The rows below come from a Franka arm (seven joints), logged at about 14 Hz.
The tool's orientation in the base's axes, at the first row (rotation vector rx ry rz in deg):
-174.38 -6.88 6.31
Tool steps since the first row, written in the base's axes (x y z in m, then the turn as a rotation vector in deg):
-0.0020 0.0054 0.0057 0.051 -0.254 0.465
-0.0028 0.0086 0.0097 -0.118 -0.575 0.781
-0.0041 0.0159 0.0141 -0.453 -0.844 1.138
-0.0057 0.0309 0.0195 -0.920 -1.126 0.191
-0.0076 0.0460 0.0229 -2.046 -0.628 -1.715
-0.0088 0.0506 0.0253 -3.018 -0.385 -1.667
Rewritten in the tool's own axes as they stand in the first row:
-0.0019 -0.0061 -0.0050 -0.002 0.211 -0.489
-0.0027 -0.0097 -0.0086 -0.218 0.487 -0.819
-0.0037 -0.0174 -0.0123 -0.597 0.694 -1.172
-0.0045 -0.0330 -0.0161 -1.020 1.030 -0.222
-0.0054 -0.0484 -0.0180 -1.969 0.635 1.801
-0.0063 -0.0533 -0.0199 -2.918 0.316 1.849

